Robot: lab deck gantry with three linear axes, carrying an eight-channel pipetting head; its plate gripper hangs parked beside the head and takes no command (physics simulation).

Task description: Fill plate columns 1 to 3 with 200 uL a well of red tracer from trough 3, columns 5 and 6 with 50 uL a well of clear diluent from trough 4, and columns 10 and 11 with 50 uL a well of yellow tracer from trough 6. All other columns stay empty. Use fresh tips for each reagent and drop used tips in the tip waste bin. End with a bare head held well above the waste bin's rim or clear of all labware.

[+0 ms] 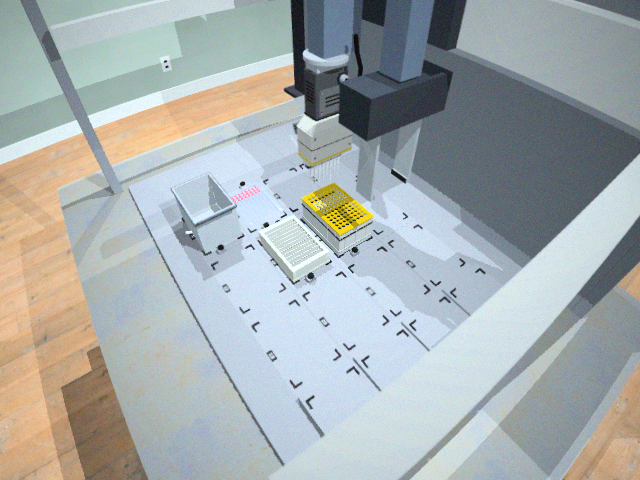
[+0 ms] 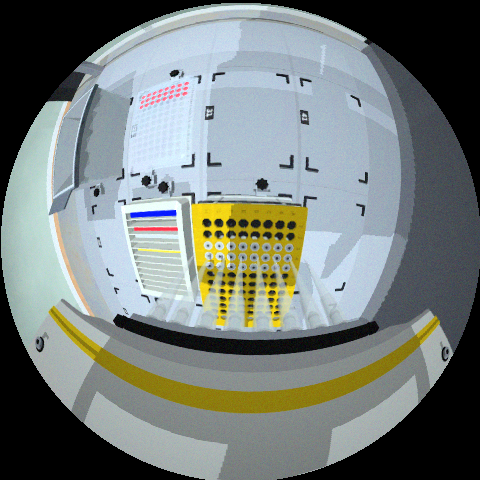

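The pipetting head (image 1: 324, 143) hangs above the back part of the yellow tip rack (image 1: 356, 233) (image 2: 301, 216), with long clear tips (image 1: 325, 169) (image 2: 237, 305) mounted. The rack shows two empty rows at its back, three rows with tips, then dark empty holes. The clear plate (image 1: 261, 207) (image 2: 192, 145) has red wells (image 1: 245, 194) (image 2: 165, 95) in three columns at one end; its other wells look pale. The white trough block (image 1: 310, 271) (image 2: 186, 240) shows blue, red and yellow strips; clear liquid cannot be made out. The parked plate gripper (image 1: 383, 187) is open and empty beside the head.
The grey tip waste bin (image 1: 219, 232) (image 2: 66, 145) stands left of the plate, with its rim high above the deck. The trough block stands close beside the tip rack. A dark crossbeam (image 1: 395, 100) carries the gripper. A pale frame beam (image 1: 491, 335) crosses the foreground.
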